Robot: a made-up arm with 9 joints.
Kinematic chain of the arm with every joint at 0, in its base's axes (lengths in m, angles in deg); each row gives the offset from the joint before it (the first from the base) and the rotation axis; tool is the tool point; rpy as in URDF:
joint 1: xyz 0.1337 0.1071 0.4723 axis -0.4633 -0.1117 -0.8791
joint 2: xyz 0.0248 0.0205 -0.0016 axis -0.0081 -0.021 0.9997
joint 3: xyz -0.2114 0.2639 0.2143 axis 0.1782 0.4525 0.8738
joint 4: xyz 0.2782 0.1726 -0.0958 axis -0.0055 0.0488 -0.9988
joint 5: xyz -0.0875 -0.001 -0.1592 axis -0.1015 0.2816 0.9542
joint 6: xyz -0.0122 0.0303 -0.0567 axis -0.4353 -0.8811 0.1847
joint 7: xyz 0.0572 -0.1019 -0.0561 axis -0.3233 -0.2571 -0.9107
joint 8: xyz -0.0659 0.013 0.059 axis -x
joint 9: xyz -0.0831 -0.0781 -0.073 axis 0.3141 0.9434 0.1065
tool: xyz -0.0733 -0.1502 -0.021 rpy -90 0 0
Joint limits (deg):
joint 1: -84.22..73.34
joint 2: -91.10..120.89
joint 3: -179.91..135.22
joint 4: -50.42..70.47
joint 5: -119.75..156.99
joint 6: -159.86..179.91
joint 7: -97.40..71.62
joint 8: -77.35..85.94
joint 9: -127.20..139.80
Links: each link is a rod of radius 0.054 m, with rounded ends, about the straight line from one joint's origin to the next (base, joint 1, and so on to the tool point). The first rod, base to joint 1, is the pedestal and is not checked.
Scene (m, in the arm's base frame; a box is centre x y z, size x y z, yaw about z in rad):
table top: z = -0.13
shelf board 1: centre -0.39 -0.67 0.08 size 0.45 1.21 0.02 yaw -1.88
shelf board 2: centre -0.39 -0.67 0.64 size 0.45 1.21 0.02 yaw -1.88
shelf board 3: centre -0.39 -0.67 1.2 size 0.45 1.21 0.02 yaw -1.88
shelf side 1: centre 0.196 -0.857 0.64 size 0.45 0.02 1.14 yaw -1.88
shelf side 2: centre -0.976 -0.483 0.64 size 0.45 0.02 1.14 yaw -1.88
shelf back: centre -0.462 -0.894 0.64 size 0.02 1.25 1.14 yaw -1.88
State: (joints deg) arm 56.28 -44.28 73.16 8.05 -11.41 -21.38 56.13 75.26 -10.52
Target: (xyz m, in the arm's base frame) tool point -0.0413 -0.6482 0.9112
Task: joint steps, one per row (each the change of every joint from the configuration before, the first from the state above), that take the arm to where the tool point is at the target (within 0.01 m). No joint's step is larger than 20 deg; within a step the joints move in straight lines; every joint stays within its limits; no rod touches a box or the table.
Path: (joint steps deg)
1: -2.17 19.74 7.76 -7.31 12.22 16.51 1.94 -19.08 -1.57
2: -2.17 19.74 7.76 -7.31 12.22 16.51 1.93 -19.07 -1.58
3: -2.17 19.74 7.75 -7.31 12.22 16.51 1.94 -19.08 -1.57
4: -2.17 19.74 7.76 -7.30 12.22 16.51 1.94 -19.07 -1.57
5: -2.17 19.74 7.76 -7.31 12.22 16.51 1.93 -19.08 -1.58
6: -2.17 19.73 7.76 -7.31 12.22 16.51 1.94 -19.08 -1.57
7: -2.18 19.74 7.75 -7.31 12.23 16.51 1.93 -19.07 -1.57
8: -2.17 19.74 7.76 -7.31 12.22 16.51 1.94 -19.08 -1.57
9: -0.56 2.42 0.00 0.00 -16.05 -9.64 0.00 7.81 0.72
10: -0.57 2.42 0.00 0.00 -16.06 -9.64 0.00 7.82 0.73
11: -0.57 2.42 0.00 0.00 -16.05 -9.64 0.00 7.81 0.73

